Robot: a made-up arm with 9 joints.
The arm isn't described. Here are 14 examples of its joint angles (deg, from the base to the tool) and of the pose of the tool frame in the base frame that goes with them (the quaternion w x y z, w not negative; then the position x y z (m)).
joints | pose
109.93 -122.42 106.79 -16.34 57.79 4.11 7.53 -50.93 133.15 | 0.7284 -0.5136 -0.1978 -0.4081 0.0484 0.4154 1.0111
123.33 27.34 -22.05 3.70 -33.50 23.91 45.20 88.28 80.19 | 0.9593 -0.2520 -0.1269 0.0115 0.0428 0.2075 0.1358
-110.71 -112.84 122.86 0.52 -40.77 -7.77 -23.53 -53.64 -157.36 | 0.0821 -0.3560 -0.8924 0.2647 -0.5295 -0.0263 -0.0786
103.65 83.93 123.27 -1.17 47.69 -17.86 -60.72 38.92 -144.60 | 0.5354 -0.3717 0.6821 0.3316 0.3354 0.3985 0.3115
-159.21 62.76 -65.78 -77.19 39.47 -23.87 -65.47 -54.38 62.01 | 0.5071 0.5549 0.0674 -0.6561 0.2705 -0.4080 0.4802
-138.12 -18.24 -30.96 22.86 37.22 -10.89 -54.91 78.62 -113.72 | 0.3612 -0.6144 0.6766 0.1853 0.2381 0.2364 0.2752
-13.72 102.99 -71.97 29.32 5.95 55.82 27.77 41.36 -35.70 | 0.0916 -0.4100 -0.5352 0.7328 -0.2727 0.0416 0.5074
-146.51 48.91 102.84 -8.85 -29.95 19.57 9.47 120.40 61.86 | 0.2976 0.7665 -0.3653 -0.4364 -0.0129 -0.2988 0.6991
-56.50 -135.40 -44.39 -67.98 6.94 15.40 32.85 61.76 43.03 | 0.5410 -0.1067 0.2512 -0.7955 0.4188 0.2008 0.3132
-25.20 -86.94 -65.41 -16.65 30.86 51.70 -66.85 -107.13 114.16 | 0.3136 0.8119 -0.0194 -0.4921 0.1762 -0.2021 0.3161
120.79 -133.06 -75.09 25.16 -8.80 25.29 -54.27 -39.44 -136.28 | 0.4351 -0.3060 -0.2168 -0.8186 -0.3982 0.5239 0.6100
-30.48 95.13 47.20 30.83 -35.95 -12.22 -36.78 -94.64 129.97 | 0.6747 -0.5754 -0.2073 0.4132 -0.3838 0.9500 0.5850
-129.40 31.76 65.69 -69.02 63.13 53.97 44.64 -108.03 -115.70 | 0.8070 -0.2031 -0.3899 0.3943 -0.3112 -0.0806 0.7543
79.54 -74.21 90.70 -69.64 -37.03 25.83 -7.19 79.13 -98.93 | 0.2584 -0.4317 0.8459 -0.1771 -0.0250 -0.0038 0.6123
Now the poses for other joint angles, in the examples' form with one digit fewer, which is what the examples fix.
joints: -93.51 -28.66 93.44 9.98 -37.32 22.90 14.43 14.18 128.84
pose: 0.466 -0.074 -0.234 0.850 -0.349 -0.329 0.619
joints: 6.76 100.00 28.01 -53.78 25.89 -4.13 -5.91 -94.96 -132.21
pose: 0.307 0.723 0.509 -0.351 -0.511 0.179 0.503
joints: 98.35 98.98 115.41 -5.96 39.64 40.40 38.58 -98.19 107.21
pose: 0.712 0.543 0.437 -0.086 0.334 0.046 0.140
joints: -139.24 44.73 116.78 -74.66 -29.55 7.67 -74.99 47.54 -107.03
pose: 0.624 -0.215 -0.205 0.723 0.160 -0.147 0.860
